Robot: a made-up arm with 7 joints.
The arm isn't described. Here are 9 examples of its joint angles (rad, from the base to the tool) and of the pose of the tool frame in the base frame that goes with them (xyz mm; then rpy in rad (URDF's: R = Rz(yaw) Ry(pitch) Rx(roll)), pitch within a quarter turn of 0, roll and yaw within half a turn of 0).
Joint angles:
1: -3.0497 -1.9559 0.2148 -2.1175 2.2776 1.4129 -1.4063
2: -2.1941 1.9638 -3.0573 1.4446 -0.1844 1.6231 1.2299
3: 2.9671 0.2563 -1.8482 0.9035 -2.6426 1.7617 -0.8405
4: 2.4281 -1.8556 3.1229 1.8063 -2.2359 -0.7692 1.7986
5: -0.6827 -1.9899 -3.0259 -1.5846 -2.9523 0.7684 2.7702
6: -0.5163 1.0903 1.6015 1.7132 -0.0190 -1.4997 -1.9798
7: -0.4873 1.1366 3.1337 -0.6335 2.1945 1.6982 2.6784
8: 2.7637 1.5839 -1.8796 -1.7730 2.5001 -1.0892 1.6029
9: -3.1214 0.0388 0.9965 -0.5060 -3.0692 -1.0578 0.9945
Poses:
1: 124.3 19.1 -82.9 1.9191 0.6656 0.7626
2: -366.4 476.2 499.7 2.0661 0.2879 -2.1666
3: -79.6 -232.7 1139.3 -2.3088 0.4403 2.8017
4: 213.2 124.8 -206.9 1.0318 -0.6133 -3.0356
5: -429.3 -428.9 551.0 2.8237 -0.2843 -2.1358
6: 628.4 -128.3 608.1 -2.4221 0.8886 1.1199
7: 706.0 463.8 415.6 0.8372 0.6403 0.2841
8: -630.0 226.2 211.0 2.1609 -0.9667 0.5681
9: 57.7 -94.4 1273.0 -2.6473 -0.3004 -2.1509
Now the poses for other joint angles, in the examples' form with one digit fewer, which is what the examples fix.
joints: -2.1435 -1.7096 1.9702 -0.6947 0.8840 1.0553 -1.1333
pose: 282 -878 218 -0.712 -0.005 0.317
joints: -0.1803 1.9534 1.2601 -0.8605 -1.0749 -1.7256 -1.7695
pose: 700 388 219 3.019 0.033 2.755
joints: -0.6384 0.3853 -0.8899 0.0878 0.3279 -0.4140 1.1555
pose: 317 220 1250 -3.068 0.159 0.027
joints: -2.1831 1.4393 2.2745 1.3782 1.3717 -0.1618 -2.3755
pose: -25 687 709 2.416 0.789 -0.103
